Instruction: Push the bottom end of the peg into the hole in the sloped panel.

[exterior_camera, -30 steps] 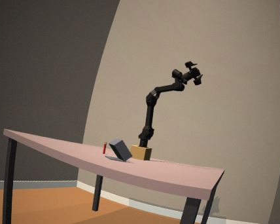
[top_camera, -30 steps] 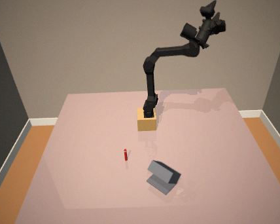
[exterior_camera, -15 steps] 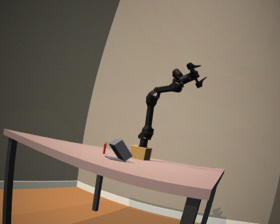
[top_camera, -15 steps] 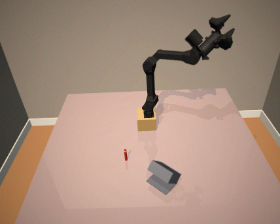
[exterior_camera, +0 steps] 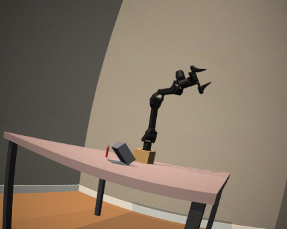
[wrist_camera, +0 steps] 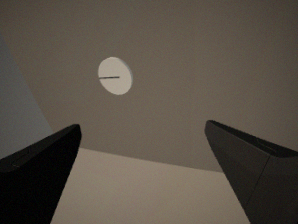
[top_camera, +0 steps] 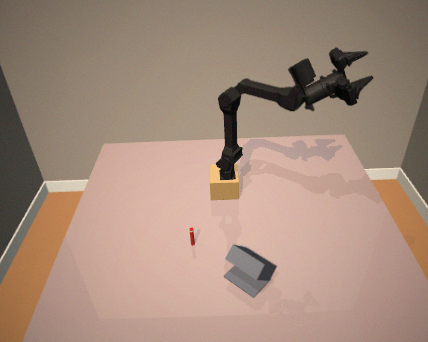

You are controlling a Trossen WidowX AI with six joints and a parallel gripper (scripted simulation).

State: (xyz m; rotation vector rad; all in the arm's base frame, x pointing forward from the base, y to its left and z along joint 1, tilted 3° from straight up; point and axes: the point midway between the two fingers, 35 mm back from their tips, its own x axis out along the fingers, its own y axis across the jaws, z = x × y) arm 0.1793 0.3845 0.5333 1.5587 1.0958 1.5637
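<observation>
My gripper tip is now 57 cm to the left of the red peg, 57 cm above it and 8 cm short of it. The rest, counted from my gripper tip: flat foot plate (63 cm below, 39 cm to the right, 25 cm ahead); sloped panel (57 cm below, 37 cm to the right, 23 cm ahead).
</observation>
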